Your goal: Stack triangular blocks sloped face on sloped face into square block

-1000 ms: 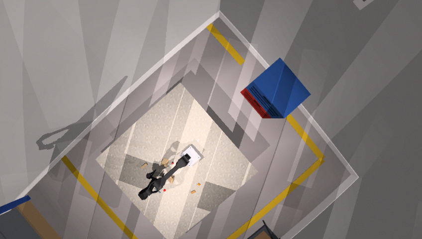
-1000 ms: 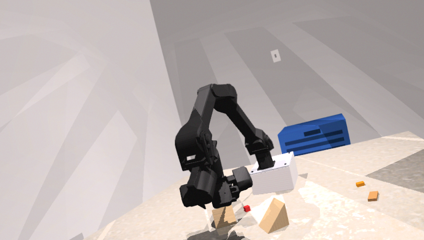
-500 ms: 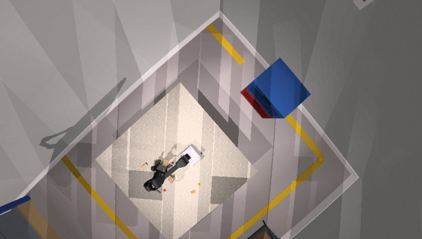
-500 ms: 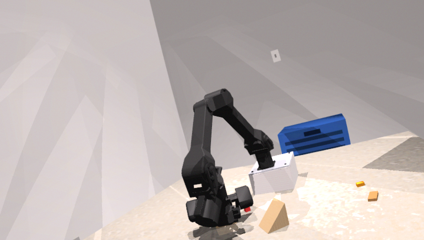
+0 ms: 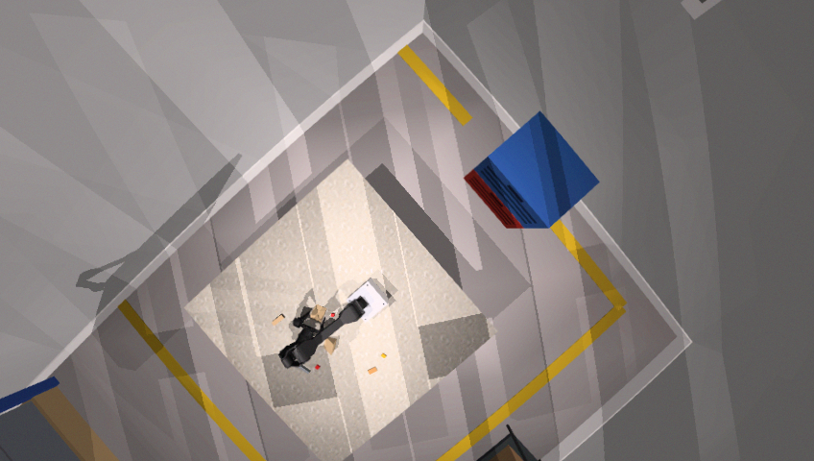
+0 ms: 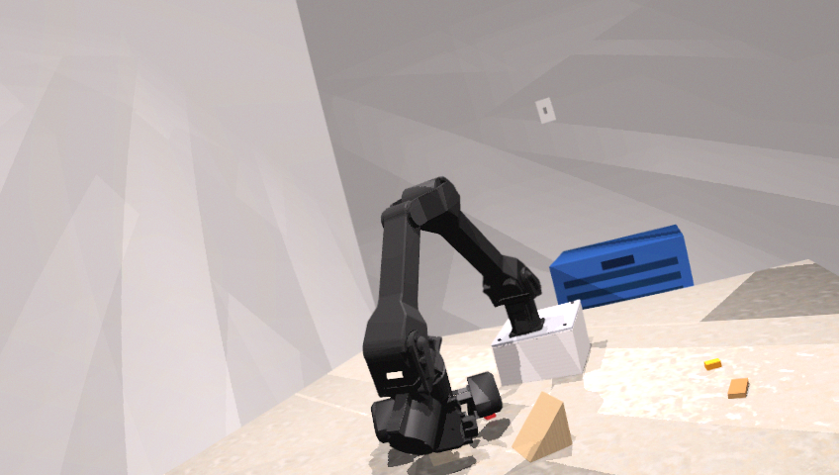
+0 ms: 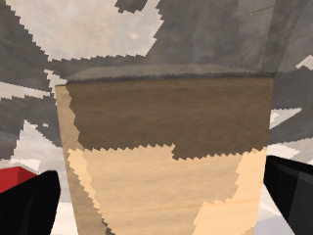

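The lighter block lies 1 cm above my gripper tip. Also, from my gripper tip: red cube (6 cm to the left, 6 cm behind, 1 cm below).
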